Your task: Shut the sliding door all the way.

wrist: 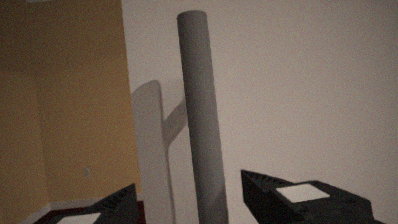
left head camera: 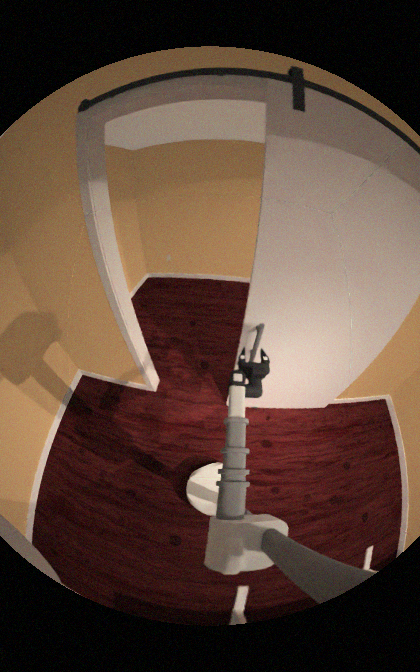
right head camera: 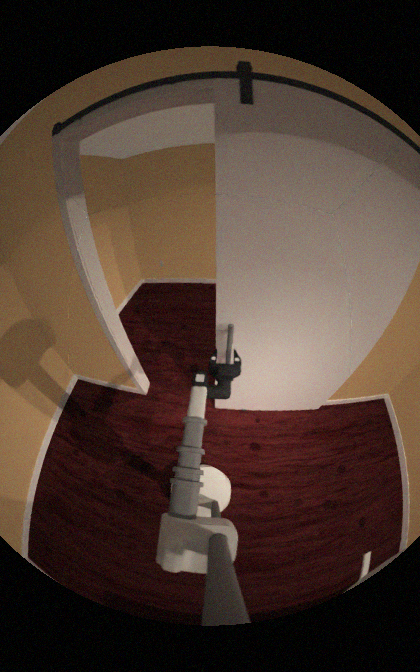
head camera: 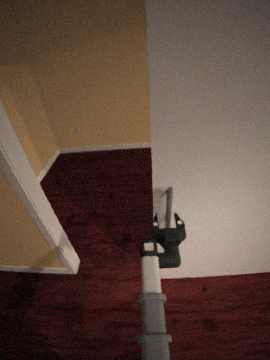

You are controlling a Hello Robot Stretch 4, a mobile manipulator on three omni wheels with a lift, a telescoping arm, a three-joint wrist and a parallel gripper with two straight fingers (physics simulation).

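Seen in the pictures: gripper, between the fingertips: (wrist: pixel 190 192) (left head camera: pixel 252 348) (right head camera: pixel 225 349) (head camera: pixel 165 214); robot's base, origin of its link: (left head camera: pixel 215 487) (right head camera: pixel 201 489).
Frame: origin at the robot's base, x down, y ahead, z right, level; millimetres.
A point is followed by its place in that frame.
Observation:
The white sliding door (head camera: pixel 215 125) @[x -1262, y 737, z 274 mm] (left head camera: pixel 310 250) @[x -1358, y 738, z 242 mm] (right head camera: pixel 280 250) @[x -1342, y 737, z 270 mm] (wrist: pixel 310 90) @[x -946, y 738, z 236 mm] covers the right part of the doorway. A wide gap stands between its left edge and the white left jamb (head camera: pixel 40 210) @[x -769, y 833, z -642 mm] (left head camera: pixel 120 310) @[x -941, y 810, z -646 mm] (right head camera: pixel 103 300) @[x -1024, y 859, z -641 mm]. A grey upright bar handle (head camera: pixel 169 200) @[x -957, y 672, z 103 mm] (left head camera: pixel 258 337) @[x -947, y 672, z 103 mm] (right head camera: pixel 230 340) @[x -934, y 672, z 109 mm] (wrist: pixel 200 90) @[x -952, y 671, z 103 mm] stands out from the door near that edge. My black gripper (head camera: pixel 166 216) @[x -876, y 667, z 87 mm] (left head camera: pixel 254 351) @[x -876, y 667, z 87 mm] (right head camera: pixel 225 353) @[x -876, y 667, z 87 mm] (wrist: pixel 190 192) @[x -876, y 667, z 87 mm] is open at the lower part of the handle, with one finger on each side of the bar. In the wrist view, space shows between the bar and both fingers. The handle's lower end is hidden.
A dark rail (left head camera: pixel 220 71) (right head camera: pixel 210 75) runs above the doorway, with a black hanger (left head camera: pixel 298 95) (right head camera: pixel 246 90) @[x -1947, y 735, z 136 mm] at the door's top. Orange walls with white baseboards stand on both sides. Through the gap, a room with an orange back wall (head camera: pixel 100 100) @[x -851, y 3057, z -598 mm] (wrist: pixel 85 100) @[x -1195, y 3067, z -1004 mm] and dark red floor shows.

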